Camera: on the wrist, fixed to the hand. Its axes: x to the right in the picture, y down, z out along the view.
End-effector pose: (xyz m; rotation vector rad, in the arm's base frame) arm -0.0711 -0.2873 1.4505 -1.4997 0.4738 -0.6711
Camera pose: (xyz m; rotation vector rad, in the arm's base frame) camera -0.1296 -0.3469 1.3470 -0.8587 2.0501 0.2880
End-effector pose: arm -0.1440 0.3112 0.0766 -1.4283 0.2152 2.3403
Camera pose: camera -0.1061 0.1884 0.0425 1.2847 -0.6481 -1.3025
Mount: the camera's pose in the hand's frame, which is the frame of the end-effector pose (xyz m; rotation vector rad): -0.0156 0.0992 -0.0872 -0.4689 0.6147 1.5385
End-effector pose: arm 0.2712 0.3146 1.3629 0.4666 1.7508 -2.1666
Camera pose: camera 0.3334 0.3807 1.2657 1.6891 1.1874 -0.5261
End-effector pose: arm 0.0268 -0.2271 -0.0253 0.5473 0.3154 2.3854
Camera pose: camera -0.0575 -0.3190 -0.0715 0.2467 0.4117 -2.2857
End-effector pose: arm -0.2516 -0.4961 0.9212 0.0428 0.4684 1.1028
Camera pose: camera -0.3750 -0.4810 0.8739 -0.4314 0.7155 2.7552
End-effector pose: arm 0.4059 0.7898 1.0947 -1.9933 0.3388 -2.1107
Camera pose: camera 0.3198 0.7020 1.0441 -0.4886 1.8135 -1.4095
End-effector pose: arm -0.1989 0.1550 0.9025 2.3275 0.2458 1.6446
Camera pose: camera -0.2884 0.0677 0.9478 -1.1475 1.6371 -2.0146
